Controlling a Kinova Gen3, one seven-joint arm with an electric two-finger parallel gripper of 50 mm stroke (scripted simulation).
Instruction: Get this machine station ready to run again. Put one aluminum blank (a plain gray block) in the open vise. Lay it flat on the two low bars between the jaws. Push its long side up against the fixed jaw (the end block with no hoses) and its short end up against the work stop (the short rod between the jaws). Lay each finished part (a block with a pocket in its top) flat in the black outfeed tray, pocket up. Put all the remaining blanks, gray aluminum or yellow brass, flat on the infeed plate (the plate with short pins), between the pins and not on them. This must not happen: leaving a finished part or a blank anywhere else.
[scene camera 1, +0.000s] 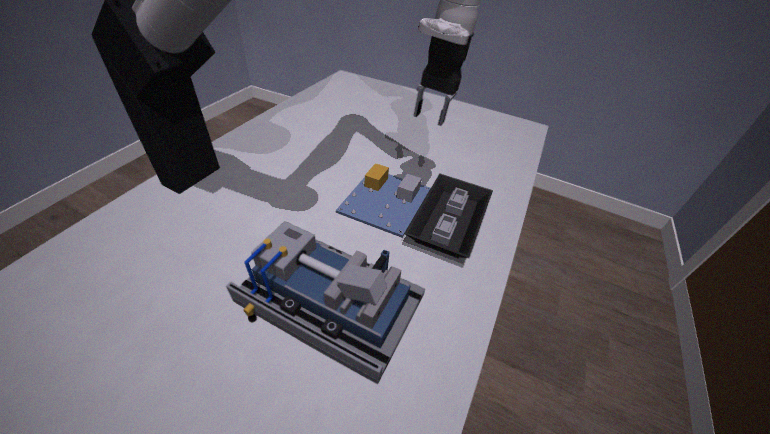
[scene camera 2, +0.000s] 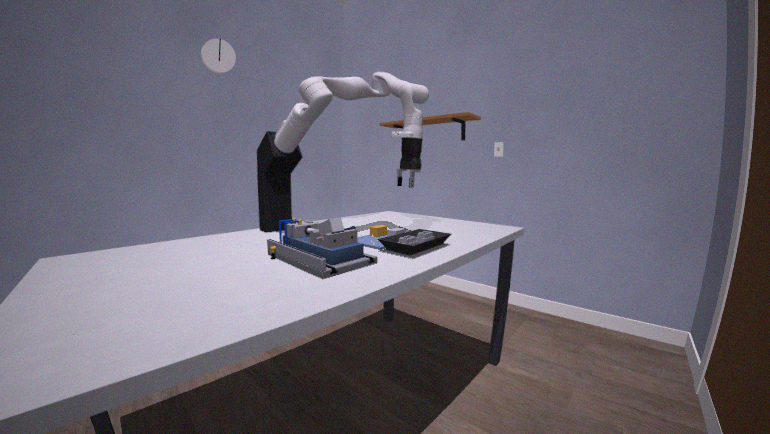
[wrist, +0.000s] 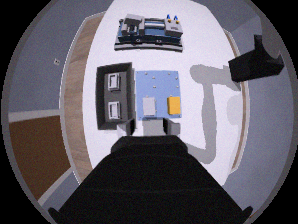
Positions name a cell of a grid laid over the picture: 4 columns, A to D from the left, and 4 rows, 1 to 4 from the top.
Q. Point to my gripper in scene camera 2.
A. C2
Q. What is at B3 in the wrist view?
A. My gripper.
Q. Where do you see my gripper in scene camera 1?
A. C2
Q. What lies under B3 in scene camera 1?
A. A gray aluminum blank.
